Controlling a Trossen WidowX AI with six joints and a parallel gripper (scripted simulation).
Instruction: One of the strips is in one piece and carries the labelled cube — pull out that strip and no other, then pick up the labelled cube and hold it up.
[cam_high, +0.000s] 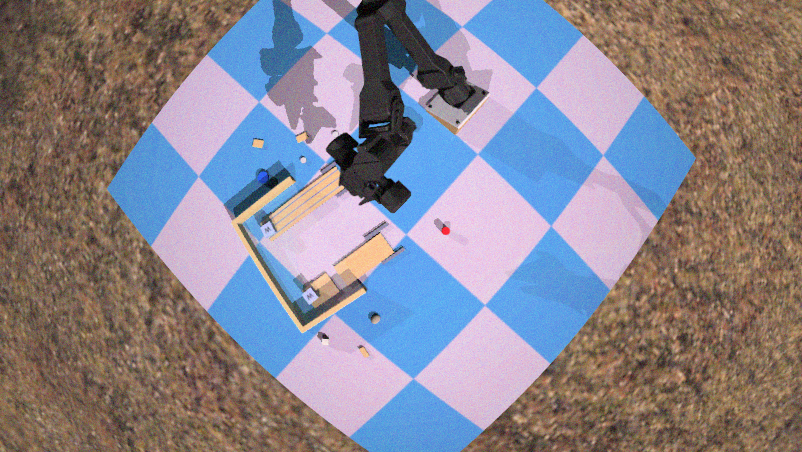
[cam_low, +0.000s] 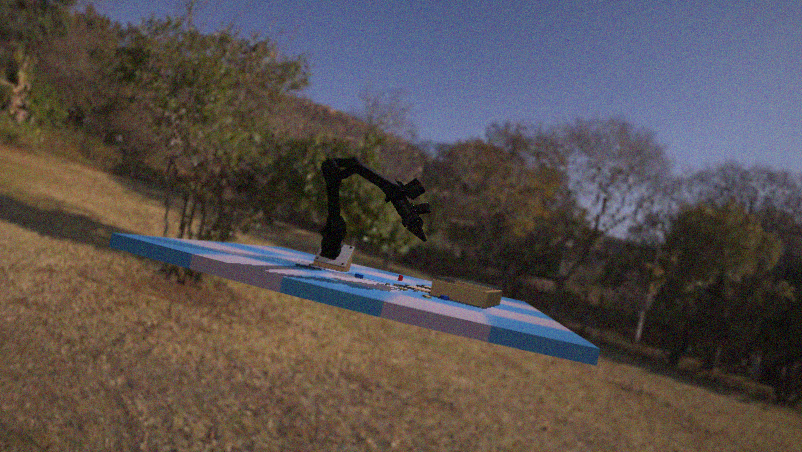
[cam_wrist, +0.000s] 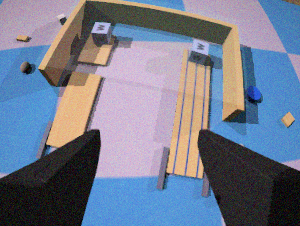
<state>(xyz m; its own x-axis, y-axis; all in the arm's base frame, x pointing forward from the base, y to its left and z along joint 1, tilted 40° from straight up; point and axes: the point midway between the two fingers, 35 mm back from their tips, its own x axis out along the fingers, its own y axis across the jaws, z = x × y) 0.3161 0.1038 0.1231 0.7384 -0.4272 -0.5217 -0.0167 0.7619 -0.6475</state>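
My gripper tip is 100 mm short of the strip, 90 mm to the left of it and 170 mm above it.
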